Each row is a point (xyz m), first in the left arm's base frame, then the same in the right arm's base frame.
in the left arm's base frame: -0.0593 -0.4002 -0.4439
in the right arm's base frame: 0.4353 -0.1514 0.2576
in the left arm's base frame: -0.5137 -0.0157 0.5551
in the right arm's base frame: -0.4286 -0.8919 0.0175
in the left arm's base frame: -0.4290 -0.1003 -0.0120
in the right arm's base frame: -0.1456 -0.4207 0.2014
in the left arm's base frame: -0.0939 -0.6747 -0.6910
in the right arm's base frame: 0.6200 0.1353 0.1114
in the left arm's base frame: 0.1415 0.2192 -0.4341
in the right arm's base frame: 0.2842 -0.3784 0.8489
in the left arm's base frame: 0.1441 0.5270 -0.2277
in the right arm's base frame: 0.0693 -0.6221 1.0271
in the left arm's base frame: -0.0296 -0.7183 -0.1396
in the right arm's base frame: 0.5268 -0.3633 -0.1185
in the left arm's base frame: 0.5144 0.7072 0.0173
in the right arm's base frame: 0.2046 -1.0393 1.2201
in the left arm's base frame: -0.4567 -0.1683 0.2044
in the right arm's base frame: -0.1995 -0.5819 0.0487
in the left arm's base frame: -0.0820 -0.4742 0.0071
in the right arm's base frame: 0.3174 -0.5172 0.0092
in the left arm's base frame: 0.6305 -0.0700 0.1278
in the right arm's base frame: 0.6552 -1.0275 0.5669
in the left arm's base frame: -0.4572 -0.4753 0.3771
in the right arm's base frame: -0.0982 -0.6683 -0.2774
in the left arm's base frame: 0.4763 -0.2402 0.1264
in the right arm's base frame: 0.6161 -0.9215 0.3670
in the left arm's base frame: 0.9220 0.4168 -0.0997
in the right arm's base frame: 0.7160 -1.0623 1.1742
